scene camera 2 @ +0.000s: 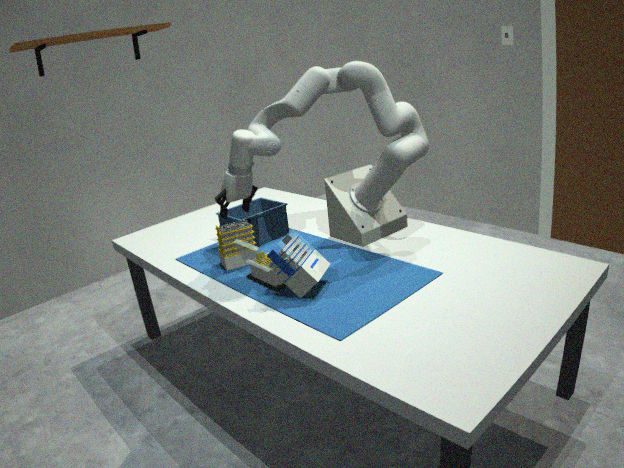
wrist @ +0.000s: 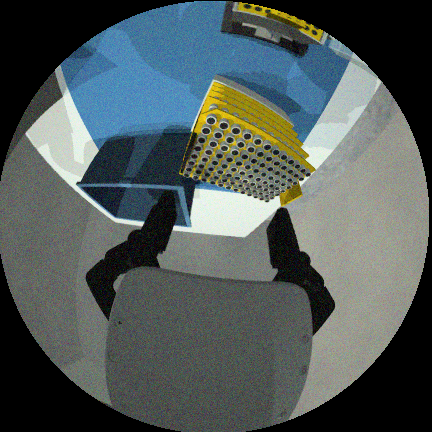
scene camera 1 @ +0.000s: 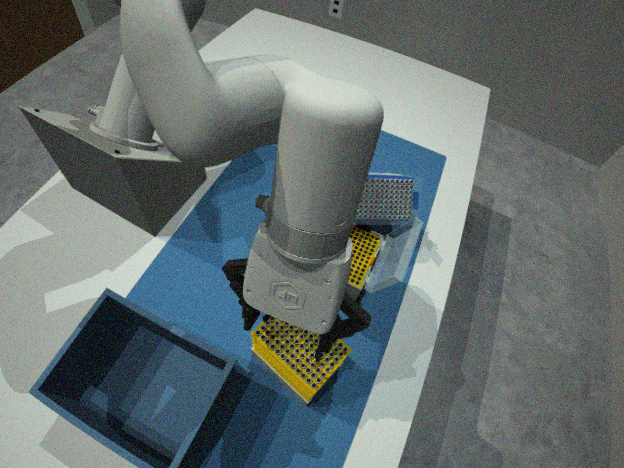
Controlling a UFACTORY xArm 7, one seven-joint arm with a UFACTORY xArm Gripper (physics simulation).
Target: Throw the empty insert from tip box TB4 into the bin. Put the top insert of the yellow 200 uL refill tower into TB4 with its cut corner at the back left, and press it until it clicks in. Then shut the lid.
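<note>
The yellow refill tower [scene camera 1: 294,360] [scene camera 2: 235,240] [wrist: 250,145] is a stack of yellow inserts; its top insert is full of grey tips. My gripper [scene camera 1: 283,340] [scene camera 2: 234,213] [wrist: 224,210] is open and empty, close above the tower top. In scene camera 1, one finger overlaps the tower top and the other shows off its left side. The open tip box [scene camera 2: 264,273] has a yellow insert [scene camera 1: 365,254] [wrist: 280,13] seated in it, with dark holes; its clear lid [scene camera 1: 397,259] is swung open. No TB4 label is readable. My arm hides part of the box in scene camera 1.
The dark blue bin [scene camera 1: 68,340] [scene camera 2: 272,221] [wrist: 145,155] stands beside the tower. A rack with blue parts and rows of tips [scene camera 1: 387,198] [scene camera 2: 304,264] is beyond the open box. The tower and boxes are on a blue mat [scene camera 1: 186,282] [scene camera 2: 372,297] [wrist: 145,85].
</note>
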